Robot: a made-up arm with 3 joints. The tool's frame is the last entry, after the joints. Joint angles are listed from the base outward. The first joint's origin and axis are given. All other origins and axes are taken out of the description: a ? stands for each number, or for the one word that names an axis. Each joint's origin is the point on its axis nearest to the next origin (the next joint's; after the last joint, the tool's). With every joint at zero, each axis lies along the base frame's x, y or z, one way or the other. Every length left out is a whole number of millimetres.
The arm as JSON. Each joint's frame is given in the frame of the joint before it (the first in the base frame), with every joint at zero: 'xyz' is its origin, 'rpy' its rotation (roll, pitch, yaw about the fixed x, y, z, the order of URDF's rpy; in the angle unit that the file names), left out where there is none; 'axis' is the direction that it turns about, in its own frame. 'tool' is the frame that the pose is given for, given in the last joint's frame.
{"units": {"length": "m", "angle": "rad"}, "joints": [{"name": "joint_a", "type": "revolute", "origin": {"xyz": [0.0, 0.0, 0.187]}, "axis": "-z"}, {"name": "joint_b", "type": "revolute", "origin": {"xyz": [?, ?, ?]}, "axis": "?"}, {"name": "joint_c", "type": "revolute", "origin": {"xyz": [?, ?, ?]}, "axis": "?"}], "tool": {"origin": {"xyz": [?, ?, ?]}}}
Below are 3 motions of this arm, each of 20 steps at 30 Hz.
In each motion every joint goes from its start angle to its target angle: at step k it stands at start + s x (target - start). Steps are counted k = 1, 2, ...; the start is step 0. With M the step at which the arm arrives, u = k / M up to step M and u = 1 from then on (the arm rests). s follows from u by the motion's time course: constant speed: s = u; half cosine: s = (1 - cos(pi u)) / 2; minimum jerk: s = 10 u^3 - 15 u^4 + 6 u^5.
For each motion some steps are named. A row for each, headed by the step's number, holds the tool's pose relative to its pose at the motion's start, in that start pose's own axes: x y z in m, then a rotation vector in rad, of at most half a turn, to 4 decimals.
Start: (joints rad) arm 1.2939 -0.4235 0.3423
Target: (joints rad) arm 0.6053 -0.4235 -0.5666
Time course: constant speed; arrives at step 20
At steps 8, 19, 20:
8: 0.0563 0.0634 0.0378 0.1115 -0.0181 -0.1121
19: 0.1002 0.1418 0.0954 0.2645 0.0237 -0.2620
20: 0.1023 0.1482 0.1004 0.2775 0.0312 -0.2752

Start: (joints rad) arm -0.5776 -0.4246 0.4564
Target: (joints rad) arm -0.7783 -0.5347 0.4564
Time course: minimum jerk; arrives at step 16
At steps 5, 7, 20:
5: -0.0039 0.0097 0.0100 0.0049 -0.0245 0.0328
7: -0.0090 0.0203 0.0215 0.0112 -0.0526 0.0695
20: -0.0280 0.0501 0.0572 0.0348 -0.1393 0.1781

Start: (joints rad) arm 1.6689 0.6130 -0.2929
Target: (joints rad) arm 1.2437 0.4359 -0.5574
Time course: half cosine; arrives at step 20
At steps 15, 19, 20:
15: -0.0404 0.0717 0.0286 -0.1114 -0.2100 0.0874
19: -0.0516 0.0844 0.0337 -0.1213 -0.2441 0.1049
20: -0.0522 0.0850 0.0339 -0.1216 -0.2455 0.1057

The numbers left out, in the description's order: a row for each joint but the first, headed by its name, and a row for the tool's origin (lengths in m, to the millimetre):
joint_b: xyz -0.101 -0.022 0.0, axis +y
joint_c: xyz 0.376 0.0 -0.09, axis +z
tool: xyz 0.056 0.315 0.0

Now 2 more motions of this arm.
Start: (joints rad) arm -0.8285 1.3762 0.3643
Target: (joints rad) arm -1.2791 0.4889 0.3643
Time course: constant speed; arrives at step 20
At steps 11, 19, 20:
11: -0.0088 0.0013 0.0875 -0.3847 -0.3729 0.1063
19: -0.0509 0.0469 0.1360 -0.6318 -0.6471 0.2547
20: -0.0584 0.0543 0.1401 -0.6600 -0.6814 0.2773

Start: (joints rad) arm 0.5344 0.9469 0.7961
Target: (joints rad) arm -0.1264 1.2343 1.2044
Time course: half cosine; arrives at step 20
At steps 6, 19, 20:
6: -0.0525 0.0102 -0.0336 -0.0315 0.1236 0.1603
19: -0.2602 -0.0447 -0.0708 -0.0861 0.6512 0.6962
20: -0.2616 -0.0456 -0.0705 -0.0861 0.6557 0.6998

